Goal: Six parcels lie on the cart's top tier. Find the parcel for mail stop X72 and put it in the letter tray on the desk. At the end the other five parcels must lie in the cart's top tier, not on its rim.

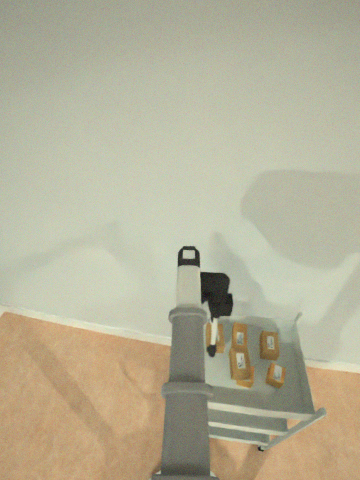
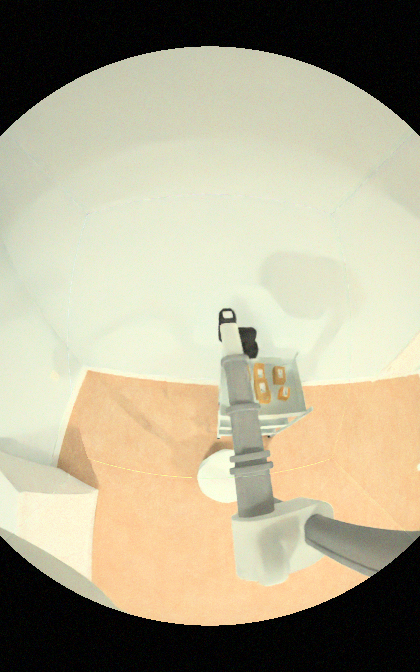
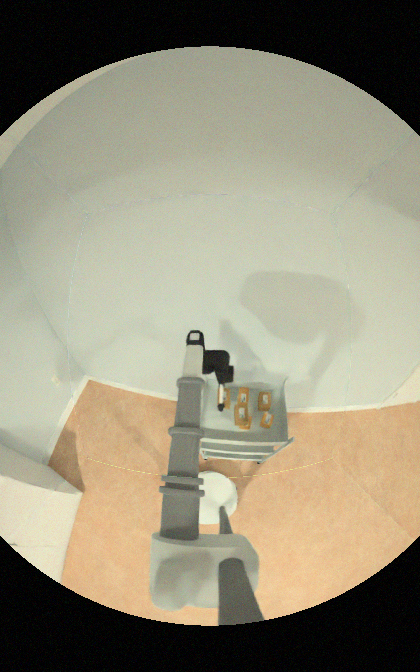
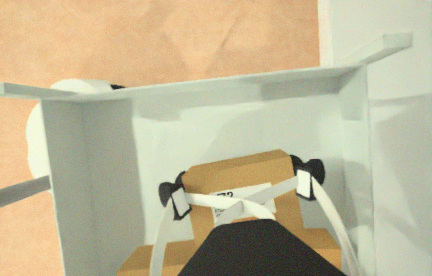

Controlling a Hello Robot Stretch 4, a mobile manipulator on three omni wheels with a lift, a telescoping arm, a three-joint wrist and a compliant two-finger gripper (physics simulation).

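Places are measured from the robot's base along level axes (x ahead, y left, z up), in millimetres.
Pixels of known places: gripper, fingertip midpoint: point(image 1: 211, 339) point(image 4: 240, 178).
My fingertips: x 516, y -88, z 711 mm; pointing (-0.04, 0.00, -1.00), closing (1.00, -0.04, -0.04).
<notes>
For each thing: its middle in the pictures, then the offset to it from my fingertips. "*": a spot on its surface instead.
- brown parcel, body centre: point(image 4: 241, 194) point(image 1: 214, 337) dx -1, dy -12, dz +12 mm
- cart's handle, surface spot: point(image 1: 295, 427) * dx -241, dy -306, dz -194 mm
My gripper point(image 1: 214, 336) point(image 3: 221, 397) point(image 4: 240, 178) is shut on a brown parcel point(image 1: 221, 339) point(image 3: 227, 399) point(image 4: 240, 167), its fingers on two opposite sides. The white label ends in "72"; its first character is covered. The parcel is over the cart's top tier point(image 1: 260, 411) point(image 2: 285, 414) point(image 3: 250, 441) point(image 4: 200, 86); its height above the tier is hard to tell. Five other parcels lie in the tier: one at the back point(image 1: 240, 336), one at the back right point(image 1: 269, 346), one at the front right point(image 1: 276, 376), and two overlapping ones point(image 1: 240, 364) point(image 1: 245, 382). The desk and letter tray are not identifiable.
The wall point(image 1: 125, 175) stands close behind the cart. The cart's handle point(image 1: 295, 427) sticks out at its right. The robot's white base point(image 2: 215, 475) point(image 3: 217, 492) is in front of the cart. A pale block-shaped piece point(image 2: 55, 520) point(image 3: 40, 520) stands at the left.
</notes>
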